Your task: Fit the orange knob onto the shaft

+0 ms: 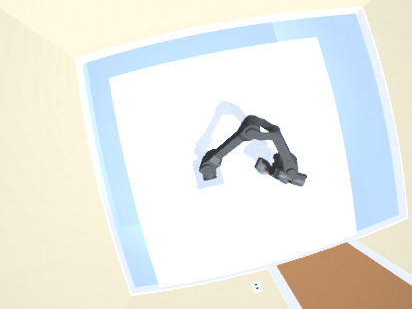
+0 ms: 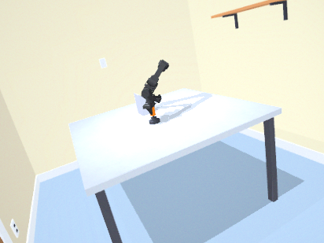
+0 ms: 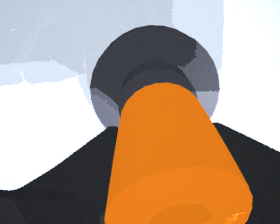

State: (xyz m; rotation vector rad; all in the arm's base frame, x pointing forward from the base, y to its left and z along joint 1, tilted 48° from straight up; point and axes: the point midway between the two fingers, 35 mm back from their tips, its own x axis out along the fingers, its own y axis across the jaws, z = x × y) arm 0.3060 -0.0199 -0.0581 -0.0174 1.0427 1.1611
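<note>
Now: gripper tip 20 mm below the orange knob. Also, from my gripper tip: pedestal 40 mm below.
</note>
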